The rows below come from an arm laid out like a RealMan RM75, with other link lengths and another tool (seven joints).
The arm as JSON. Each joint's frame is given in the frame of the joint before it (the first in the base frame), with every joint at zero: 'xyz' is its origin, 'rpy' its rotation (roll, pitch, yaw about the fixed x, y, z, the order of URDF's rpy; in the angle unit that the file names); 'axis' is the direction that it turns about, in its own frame. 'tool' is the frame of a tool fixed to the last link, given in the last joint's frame.
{
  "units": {
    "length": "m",
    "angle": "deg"
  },
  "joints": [
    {
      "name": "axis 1",
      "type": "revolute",
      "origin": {
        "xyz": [
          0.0,
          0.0,
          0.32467
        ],
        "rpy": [
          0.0,
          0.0,
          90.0
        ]
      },
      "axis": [
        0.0,
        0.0,
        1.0
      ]
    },
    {
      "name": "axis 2",
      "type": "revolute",
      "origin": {
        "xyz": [
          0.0,
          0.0,
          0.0
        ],
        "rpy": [
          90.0,
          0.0,
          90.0
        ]
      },
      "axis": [
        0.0,
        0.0,
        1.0
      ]
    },
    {
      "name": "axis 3",
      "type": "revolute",
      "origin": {
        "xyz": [
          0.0,
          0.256,
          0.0
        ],
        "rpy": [
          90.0,
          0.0,
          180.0
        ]
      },
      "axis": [
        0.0,
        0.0,
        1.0
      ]
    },
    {
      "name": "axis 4",
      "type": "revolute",
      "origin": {
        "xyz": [
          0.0,
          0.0,
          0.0
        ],
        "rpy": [
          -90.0,
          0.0,
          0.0
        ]
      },
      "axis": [
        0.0,
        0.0,
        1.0
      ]
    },
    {
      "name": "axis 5",
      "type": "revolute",
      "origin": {
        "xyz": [
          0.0,
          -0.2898,
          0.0
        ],
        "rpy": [
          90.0,
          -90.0,
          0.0
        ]
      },
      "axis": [
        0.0,
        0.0,
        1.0
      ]
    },
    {
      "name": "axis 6",
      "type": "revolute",
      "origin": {
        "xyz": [
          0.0,
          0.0,
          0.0
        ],
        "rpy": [
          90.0,
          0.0,
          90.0
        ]
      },
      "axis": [
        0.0,
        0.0,
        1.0
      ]
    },
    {
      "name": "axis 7",
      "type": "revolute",
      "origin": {
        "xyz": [
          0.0,
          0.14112,
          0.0
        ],
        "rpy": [
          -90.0,
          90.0,
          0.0
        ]
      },
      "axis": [
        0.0,
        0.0,
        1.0
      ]
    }
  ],
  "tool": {
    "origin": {
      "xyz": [
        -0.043,
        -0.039,
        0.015
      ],
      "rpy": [
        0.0,
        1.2,
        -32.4
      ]
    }
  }
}
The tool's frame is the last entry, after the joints.
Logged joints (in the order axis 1, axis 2, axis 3, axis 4, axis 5, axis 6, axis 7), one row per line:
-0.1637 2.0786 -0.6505 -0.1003 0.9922 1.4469 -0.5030
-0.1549 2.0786 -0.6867 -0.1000 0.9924 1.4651 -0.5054
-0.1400 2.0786 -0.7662 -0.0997 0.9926 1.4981 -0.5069
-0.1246 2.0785 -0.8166 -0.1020 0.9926 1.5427 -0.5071
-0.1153 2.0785 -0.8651 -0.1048 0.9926 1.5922 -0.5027
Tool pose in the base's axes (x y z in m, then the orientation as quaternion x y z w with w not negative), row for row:
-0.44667 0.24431 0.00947 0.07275 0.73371 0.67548 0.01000
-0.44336 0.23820 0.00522 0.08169 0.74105 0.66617 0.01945
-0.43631 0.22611 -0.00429 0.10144 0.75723 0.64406 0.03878
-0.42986 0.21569 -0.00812 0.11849 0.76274 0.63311 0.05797
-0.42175 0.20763 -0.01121 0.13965 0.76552 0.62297 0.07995
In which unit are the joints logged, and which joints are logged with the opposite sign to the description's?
The joints are logged in radians. Opposite sign: axis 2, axis 3, axis 4.
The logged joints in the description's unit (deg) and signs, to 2 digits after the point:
-9.38 -119.10 37.27 5.75 56.85 82.90 -28.82
-8.88 -119.10 39.35 5.73 56.86 83.94 -28.96
-8.02 -119.10 43.90 5.71 56.87 85.83 -29.04
-7.14 -119.09 46.79 5.84 56.87 88.39 -29.05
-6.61 -119.09 49.57 6.00 56.87 91.23 -28.80

